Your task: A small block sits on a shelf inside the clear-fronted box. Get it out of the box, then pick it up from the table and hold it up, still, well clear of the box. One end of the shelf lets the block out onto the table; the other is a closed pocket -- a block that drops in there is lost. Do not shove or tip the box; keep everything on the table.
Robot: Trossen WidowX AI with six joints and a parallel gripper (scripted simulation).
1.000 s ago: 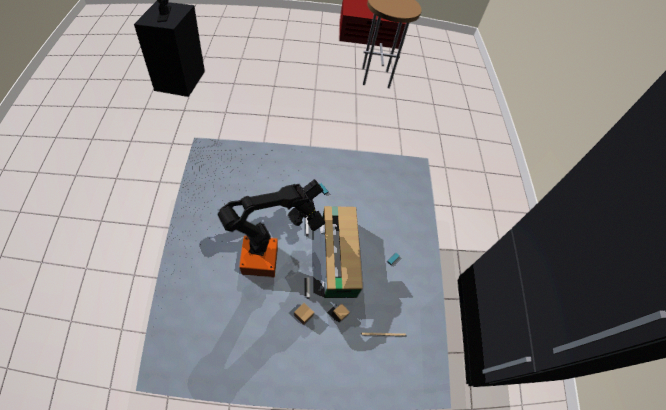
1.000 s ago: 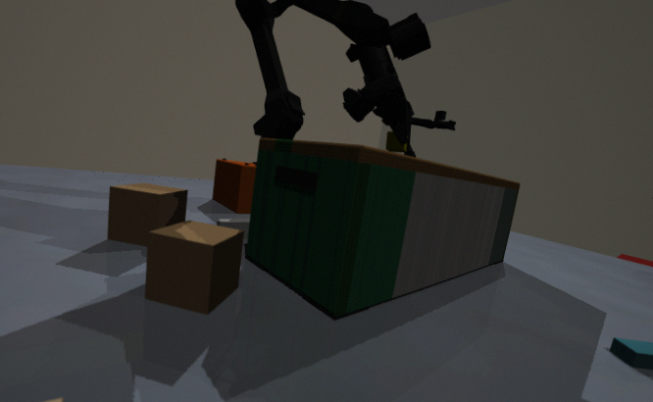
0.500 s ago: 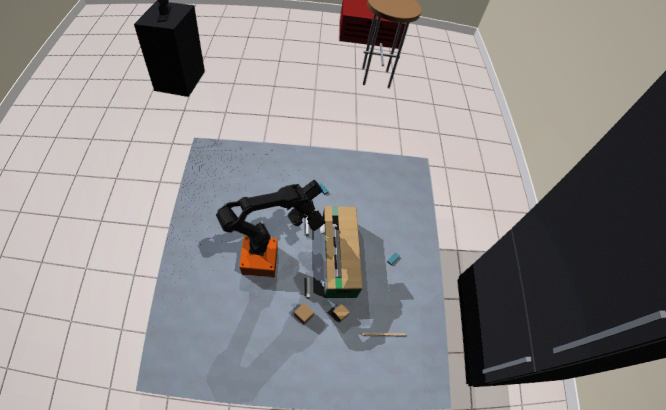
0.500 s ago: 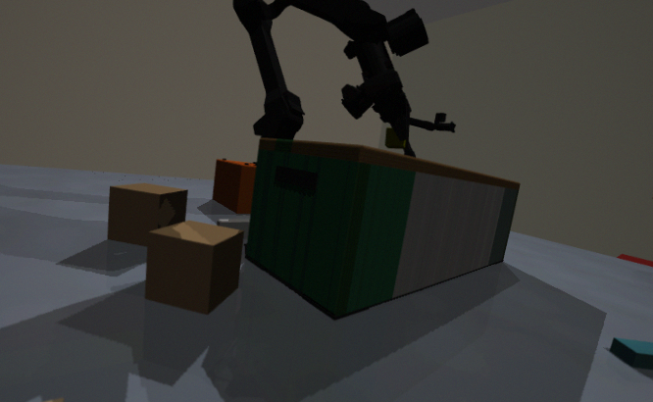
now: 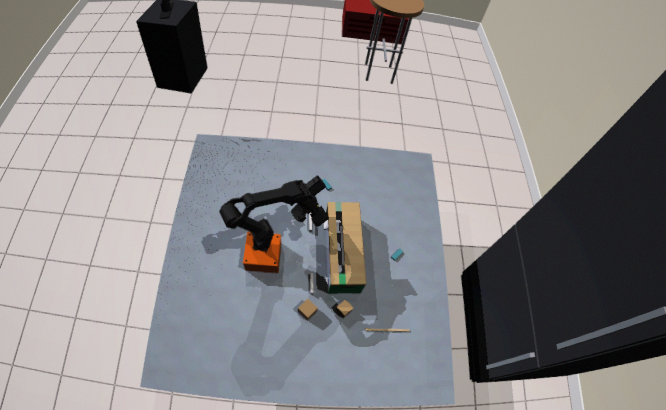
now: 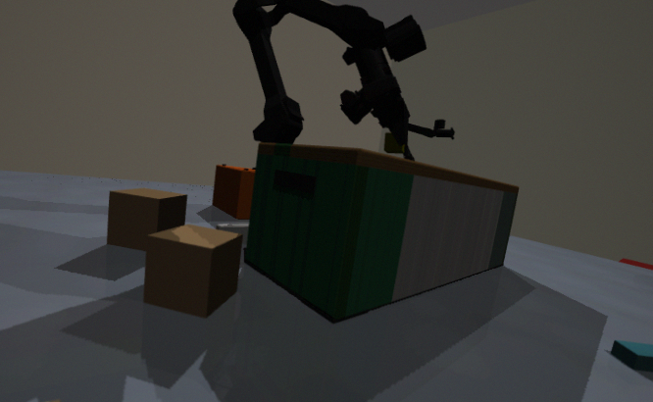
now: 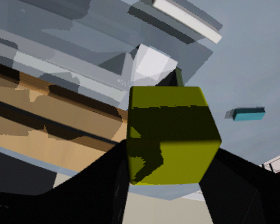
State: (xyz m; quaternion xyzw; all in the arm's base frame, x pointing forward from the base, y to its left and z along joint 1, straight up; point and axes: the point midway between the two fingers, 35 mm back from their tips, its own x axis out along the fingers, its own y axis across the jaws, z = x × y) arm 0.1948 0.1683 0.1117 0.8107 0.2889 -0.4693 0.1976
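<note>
The yellow-green block is 10 mm to the right of my gripper tip and 10 mm behind it. The rest, counted from my gripper tip: long box (110 mm below, 100 mm to the right, 100 mm ahead); then thin wooden stick (400 mm to the right, 400 mm ahead, 170 mm below).
</note>
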